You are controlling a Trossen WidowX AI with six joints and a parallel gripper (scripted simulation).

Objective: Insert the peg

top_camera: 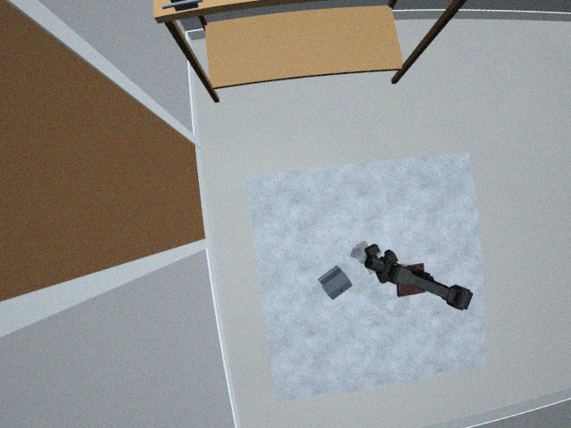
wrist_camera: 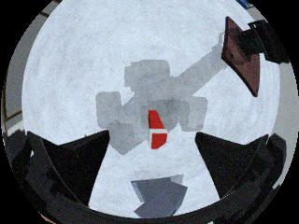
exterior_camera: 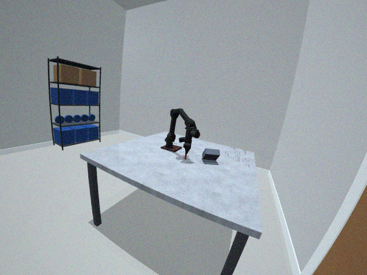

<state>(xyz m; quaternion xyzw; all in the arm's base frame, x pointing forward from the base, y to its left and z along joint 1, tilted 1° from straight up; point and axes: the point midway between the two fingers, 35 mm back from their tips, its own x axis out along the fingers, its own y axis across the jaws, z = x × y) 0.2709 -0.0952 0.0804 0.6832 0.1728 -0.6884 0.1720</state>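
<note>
Right now my gripper tip is 1 cm above the red peg. Also, from my gripper tip: grey sloped panel 17 cm ahead, 14 cm to the left.
</note>
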